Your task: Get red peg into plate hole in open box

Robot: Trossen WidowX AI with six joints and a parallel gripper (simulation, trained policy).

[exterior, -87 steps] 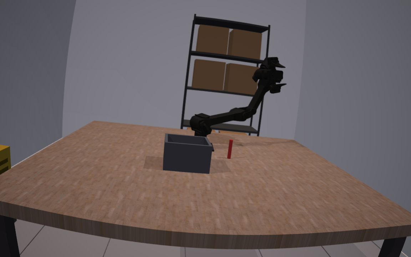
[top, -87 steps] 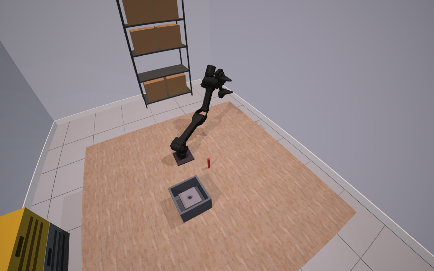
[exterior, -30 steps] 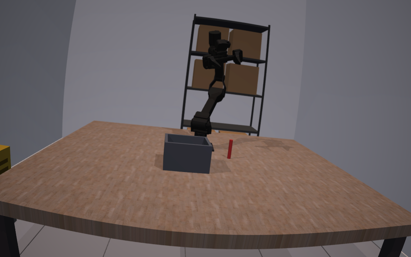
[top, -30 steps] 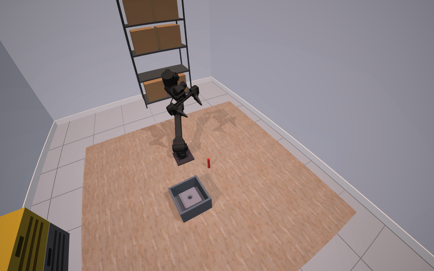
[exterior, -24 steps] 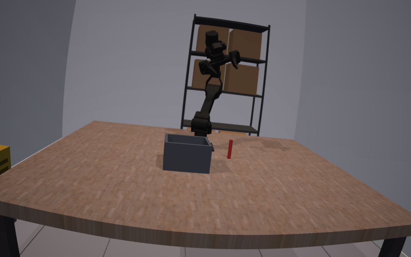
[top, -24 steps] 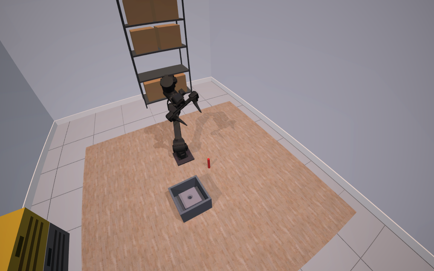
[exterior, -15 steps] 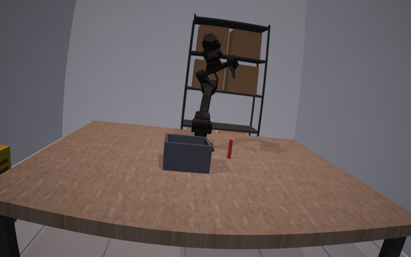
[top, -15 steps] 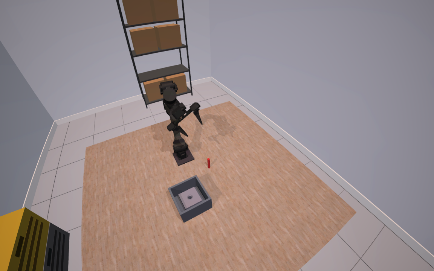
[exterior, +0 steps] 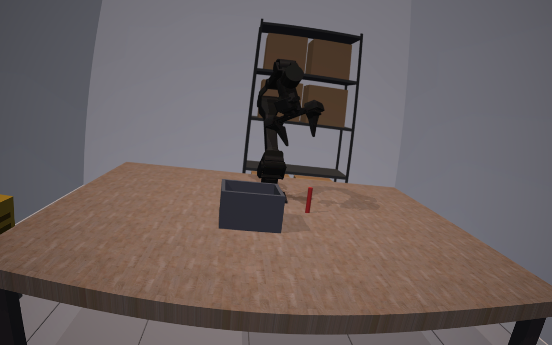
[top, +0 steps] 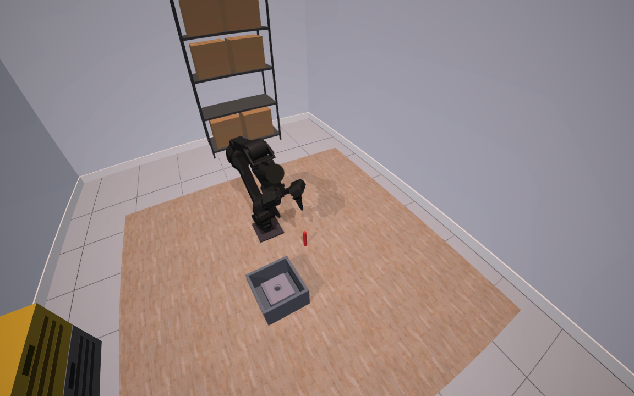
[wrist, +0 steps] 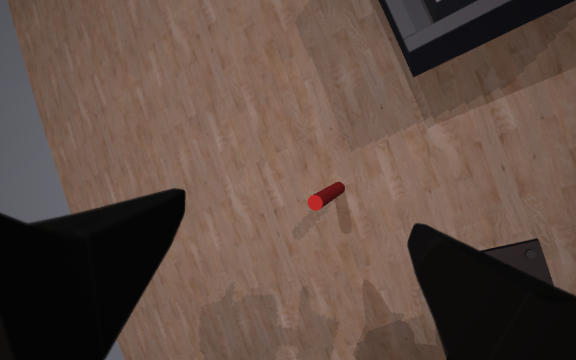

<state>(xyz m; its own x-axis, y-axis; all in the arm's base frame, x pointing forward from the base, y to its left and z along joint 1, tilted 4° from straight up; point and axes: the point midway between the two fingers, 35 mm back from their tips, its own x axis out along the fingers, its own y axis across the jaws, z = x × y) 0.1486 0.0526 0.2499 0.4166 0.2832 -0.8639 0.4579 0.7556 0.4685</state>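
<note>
The red peg is 1 cm behind my gripper tip, 5 cm to the left of it and 18 cm below it. The rest, counted from my gripper tip: dark grey box 15 cm ahead, 14 cm to the right, 19 cm below; pale plate 15 cm ahead, 14 cm to the right, 17 cm below.
</note>
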